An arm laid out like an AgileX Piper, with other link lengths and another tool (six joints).
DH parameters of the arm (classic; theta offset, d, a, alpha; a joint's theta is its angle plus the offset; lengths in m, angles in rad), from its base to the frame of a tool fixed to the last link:
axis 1: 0 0.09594 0 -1.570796
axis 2: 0.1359 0 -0.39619 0
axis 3: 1.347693 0 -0.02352 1.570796
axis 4: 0 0.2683 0 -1.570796
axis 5: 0 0 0 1.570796
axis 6: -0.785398 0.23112 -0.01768 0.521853
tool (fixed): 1.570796 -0.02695 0 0
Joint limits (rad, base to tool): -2.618..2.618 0..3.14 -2.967..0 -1.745..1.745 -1.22..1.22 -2.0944..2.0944
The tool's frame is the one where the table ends.
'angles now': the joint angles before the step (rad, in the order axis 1, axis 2, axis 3, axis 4, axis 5, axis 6). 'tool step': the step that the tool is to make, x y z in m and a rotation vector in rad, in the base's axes. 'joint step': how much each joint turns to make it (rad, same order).
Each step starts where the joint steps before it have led.
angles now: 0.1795, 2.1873, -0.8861, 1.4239, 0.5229, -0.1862
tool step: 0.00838, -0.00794, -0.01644, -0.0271, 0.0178, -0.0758
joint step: 0.0000, 0.0339, -0.0061, 0.0634, -0.0479, 0.0002
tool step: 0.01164, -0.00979, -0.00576, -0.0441, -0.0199, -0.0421
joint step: -0.0012, 0.0099, -0.0142, 0.0308, -0.0581, -0.0081
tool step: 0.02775, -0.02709, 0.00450, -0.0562, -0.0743, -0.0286
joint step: -0.0429, 0.0000, -0.0396, 0.0185, -0.0591, -0.0595
